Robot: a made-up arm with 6 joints.
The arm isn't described. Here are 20 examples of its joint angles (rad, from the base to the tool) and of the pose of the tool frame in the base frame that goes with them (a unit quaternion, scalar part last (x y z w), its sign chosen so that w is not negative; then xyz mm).
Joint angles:
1: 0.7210 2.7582 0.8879 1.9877 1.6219 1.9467
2: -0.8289 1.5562 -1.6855 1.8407 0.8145 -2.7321
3: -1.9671 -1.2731 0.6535 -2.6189 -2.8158 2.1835
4: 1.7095 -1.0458 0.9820 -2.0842 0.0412 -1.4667
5: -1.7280 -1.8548 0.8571 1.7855 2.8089 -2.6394
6: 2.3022 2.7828 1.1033 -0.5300 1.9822 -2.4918
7: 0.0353 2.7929 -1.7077 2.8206 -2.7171 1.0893
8: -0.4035 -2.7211 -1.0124 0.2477 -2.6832 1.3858
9: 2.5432 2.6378 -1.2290 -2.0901 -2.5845 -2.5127
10: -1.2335 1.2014 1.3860 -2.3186 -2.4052 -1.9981
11: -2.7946 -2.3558 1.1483 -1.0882 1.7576 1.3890
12: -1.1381 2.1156 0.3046 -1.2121 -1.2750 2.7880
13: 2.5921 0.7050 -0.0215 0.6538 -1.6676 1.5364
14: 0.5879 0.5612 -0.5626 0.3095 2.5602 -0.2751
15: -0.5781 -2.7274 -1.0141 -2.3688 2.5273 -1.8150
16: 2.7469 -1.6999 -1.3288 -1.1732 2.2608 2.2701
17: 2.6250 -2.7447 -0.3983 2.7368 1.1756 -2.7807
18: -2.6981 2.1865 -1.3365 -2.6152 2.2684 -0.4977
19: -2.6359 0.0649 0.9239 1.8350 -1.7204 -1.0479
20: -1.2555 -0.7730 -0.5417 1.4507 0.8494 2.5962
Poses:
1: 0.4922 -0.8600 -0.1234 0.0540 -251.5 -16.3 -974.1
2: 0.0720 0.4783 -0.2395 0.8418 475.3 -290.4 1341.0
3: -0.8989 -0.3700 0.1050 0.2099 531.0 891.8 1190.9
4: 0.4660 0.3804 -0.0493 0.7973 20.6 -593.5 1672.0
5: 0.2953 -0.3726 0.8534 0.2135 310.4 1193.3 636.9
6: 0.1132 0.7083 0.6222 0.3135 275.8 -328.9 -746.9
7: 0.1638 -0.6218 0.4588 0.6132 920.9 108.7 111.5
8: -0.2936 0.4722 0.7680 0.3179 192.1 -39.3 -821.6
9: 0.0801 -0.3991 0.9024 0.1417 -952.5 478.0 -84.3
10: -0.1639 0.6462 -0.0885 0.7400 456.0 -833.4 -101.3
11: -0.0739 0.0801 0.0228 0.9938 1202.2 445.6 290.5
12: -0.1918 0.0187 -0.9104 0.3661 672.8 -995.5 -574.7
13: 0.2579 0.7278 -0.3182 0.5500 -703.5 459.9 1539.3
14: -0.1548 -0.9144 0.0634 0.3685 301.7 305.5 1719.0
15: -0.0864 0.3753 0.7047 0.5959 209.9 -95.1 -835.6
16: -0.0122 0.8511 0.3515 0.3898 711.3 -279.7 -519.9
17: 0.6256 -0.5584 0.1967 0.5081 121.1 -210.6 -1111.6
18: -0.0107 0.9753 0.1655 0.1459 -960.1 -495.4 615.1
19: 0.1047 -0.6041 -0.1094 0.7824 -647.9 -330.8 1438.4
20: -0.0010 -0.5009 -0.6489 0.5727 -273.7 1321.9 1123.3
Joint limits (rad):
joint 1: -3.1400..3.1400
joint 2: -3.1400..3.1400
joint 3: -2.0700..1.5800
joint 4: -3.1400..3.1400
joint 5: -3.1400..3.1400
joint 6: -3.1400..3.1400
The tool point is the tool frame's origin. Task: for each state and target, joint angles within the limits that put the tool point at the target. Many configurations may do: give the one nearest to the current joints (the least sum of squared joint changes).
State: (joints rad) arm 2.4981 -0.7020 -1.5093 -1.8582 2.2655 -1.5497
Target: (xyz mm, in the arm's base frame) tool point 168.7 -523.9 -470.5
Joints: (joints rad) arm 1.8385 -1.6281 -1.6457 -1.8853 2.2164 -1.5504
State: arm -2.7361 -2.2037 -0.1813 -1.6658 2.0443 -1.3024
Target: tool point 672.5 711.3 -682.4
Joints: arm -2.3151 -2.2319 -0.3245 -1.6868 2.1487 -1.3246
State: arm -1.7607 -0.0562 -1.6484 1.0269 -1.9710 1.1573
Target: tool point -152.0 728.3 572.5
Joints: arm -1.3677 -0.1253 -1.9984 1.0021 -1.9424 1.1545
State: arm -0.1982 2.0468 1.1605 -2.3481 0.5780 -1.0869
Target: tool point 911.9 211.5 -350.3
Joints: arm 0.2060 1.2830 1.5090 -2.3400 0.6119 -1.1030
